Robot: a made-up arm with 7 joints.
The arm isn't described. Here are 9 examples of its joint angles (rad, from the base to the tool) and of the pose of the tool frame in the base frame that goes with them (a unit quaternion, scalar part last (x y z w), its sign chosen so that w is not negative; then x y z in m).
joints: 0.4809 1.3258 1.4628 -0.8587 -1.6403 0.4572 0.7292
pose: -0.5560 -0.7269 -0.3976 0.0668 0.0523 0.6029 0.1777
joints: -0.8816 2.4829 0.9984 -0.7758 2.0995 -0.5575 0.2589
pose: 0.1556 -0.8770 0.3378 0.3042 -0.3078 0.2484 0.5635
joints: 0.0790 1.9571 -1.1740 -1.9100 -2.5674 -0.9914 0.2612
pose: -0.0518 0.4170 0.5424 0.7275 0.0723 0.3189 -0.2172
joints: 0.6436 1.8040 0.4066 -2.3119 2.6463 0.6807 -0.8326
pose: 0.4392 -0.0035 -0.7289 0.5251 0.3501 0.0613 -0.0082
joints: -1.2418 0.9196 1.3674 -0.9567 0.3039 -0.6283 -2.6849
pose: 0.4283 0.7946 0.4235 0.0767 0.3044 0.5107 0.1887
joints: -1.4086 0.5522 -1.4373 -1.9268 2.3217 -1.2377 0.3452
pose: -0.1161 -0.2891 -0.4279 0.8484 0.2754 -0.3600 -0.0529
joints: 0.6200 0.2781 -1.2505 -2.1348 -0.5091 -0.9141 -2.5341
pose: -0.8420 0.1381 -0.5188 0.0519 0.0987 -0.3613 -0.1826
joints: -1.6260 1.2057 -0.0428 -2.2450 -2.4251 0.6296 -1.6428
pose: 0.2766 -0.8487 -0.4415 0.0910 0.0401 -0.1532 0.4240
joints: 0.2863 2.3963 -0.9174 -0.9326 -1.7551 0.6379 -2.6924
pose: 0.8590 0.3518 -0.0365 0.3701 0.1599 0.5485 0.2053
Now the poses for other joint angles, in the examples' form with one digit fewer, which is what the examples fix.
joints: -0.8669 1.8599 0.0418 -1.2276 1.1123 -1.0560 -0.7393
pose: 0.685 -0.304 0.659 0.067 0.249 0.303 0.469
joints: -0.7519 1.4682 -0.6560 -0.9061 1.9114 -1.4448 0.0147
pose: 0.494 -0.350 0.519 0.603 0.406 0.410 0.066
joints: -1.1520 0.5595 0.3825 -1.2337 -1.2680 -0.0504 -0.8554
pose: -0.841 -0.303 -0.401 0.200 0.510 0.084 0.290
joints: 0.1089 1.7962 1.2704 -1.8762 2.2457 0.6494 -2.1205
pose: -0.948 0.206 -0.182 0.160 0.177 0.110 0.468
